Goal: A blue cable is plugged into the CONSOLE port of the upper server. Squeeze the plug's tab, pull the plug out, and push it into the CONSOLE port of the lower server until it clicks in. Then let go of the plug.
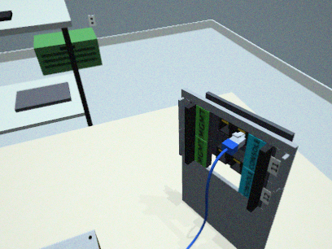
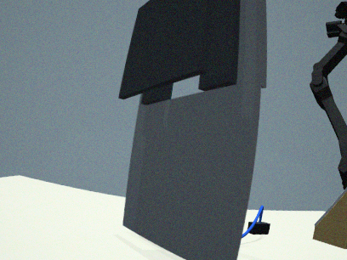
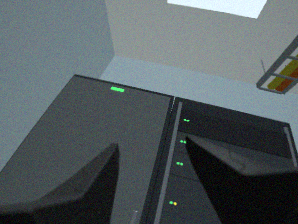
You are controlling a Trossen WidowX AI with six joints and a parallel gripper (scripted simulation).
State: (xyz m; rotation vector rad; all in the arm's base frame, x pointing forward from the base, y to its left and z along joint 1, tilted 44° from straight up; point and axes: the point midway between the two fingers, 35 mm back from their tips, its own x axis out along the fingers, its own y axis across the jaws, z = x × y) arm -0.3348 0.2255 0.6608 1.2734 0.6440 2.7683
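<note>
The blue plug is 69 cm ahead of my gripper tip, 44 cm below it and 35 cm to the left of it. The rest, counted from my gripper tip: small black block 78 cm below, 47 cm ahead, 19 cm to the left.
</note>
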